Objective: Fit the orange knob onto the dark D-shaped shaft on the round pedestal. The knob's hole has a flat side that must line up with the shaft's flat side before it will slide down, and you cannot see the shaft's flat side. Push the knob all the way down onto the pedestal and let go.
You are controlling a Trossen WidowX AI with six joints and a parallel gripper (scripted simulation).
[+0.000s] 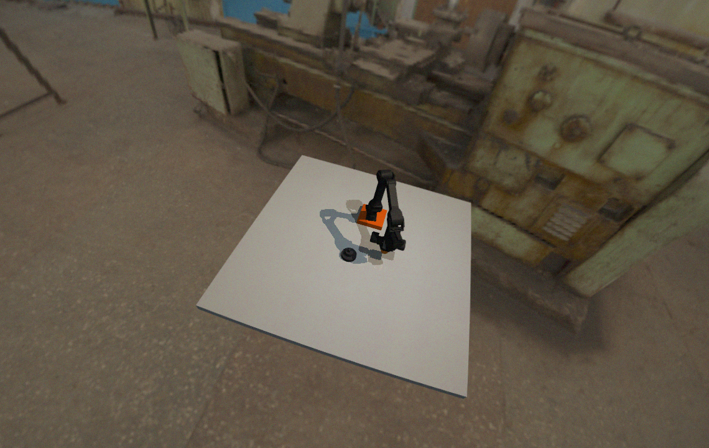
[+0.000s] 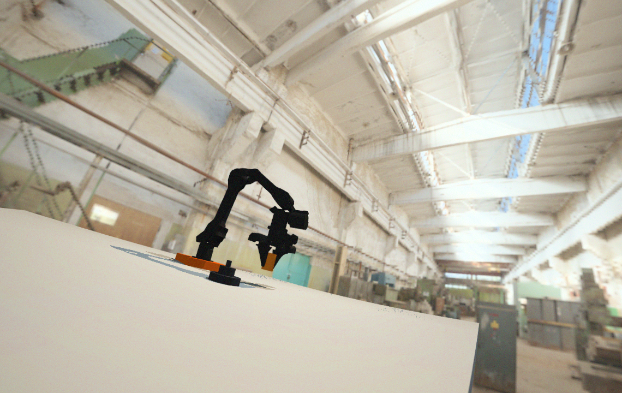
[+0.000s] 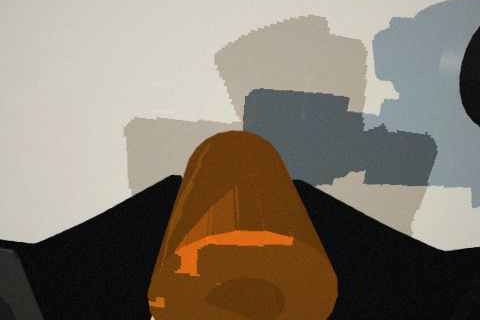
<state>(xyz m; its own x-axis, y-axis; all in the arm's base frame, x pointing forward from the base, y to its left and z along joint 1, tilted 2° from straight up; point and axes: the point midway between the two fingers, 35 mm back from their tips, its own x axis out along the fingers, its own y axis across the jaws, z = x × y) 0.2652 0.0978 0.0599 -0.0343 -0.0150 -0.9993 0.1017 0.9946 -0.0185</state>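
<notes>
Now: the dark round pedestal 4 cm ahead of my gripper tip, 19 cm to the right of it and 3 cm below it. Also, from my gripper tip: orange knob (2 cm above).
</notes>
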